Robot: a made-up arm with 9 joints. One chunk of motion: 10 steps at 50 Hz.
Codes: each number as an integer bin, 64 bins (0 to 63) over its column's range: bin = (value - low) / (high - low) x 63, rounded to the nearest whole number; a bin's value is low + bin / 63 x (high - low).
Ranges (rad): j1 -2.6..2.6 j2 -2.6..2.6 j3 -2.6..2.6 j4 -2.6..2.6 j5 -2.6..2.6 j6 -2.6..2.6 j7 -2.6..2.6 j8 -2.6..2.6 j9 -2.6..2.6
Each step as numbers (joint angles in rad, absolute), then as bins.
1 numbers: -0.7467 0.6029 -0.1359 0.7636 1.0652 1.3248 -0.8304 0.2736 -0.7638
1 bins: 22 39 30 41 44 48 21 35 22
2 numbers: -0.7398 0.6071 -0.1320 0.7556 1.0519 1.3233 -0.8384 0.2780 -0.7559
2 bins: 23 39 30 41 44 48 21 35 22
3 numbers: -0.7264 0.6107 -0.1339 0.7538 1.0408 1.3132 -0.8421 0.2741 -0.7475
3 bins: 23 39 30 41 44 47 21 35 22
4 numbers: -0.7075 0.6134 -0.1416 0.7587 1.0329 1.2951 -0.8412 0.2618 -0.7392
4 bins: 23 39 30 41 44 47 21 35 23
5 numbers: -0.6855 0.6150 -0.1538 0.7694 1.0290 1.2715 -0.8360 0.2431 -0.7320
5 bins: 23 39 30 41 44 47 21 34 23
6 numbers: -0.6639 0.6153 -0.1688 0.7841 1.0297 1.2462 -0.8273 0.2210 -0.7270
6 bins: 23 39 29 41 44 47 21 34 23
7 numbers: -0.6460 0.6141 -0.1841 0.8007 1.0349 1.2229 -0.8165 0.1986 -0.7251
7 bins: 24 39 29 41 44 46 22 34 23
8 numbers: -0.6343 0.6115 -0.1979 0.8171 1.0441 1.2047 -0.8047 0.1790 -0.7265
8 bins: 24 39 29 41 44 46 22 34 23
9 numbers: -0.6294 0.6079 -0.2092 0.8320 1.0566 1.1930 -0.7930 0.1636 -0.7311
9 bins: 24 39 29 42 44 46 22 33 23
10 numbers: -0.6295 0.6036 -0.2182 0.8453 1.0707 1.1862 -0.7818 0.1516 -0.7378
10 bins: 24 39 29 42 44 46 22 33 23
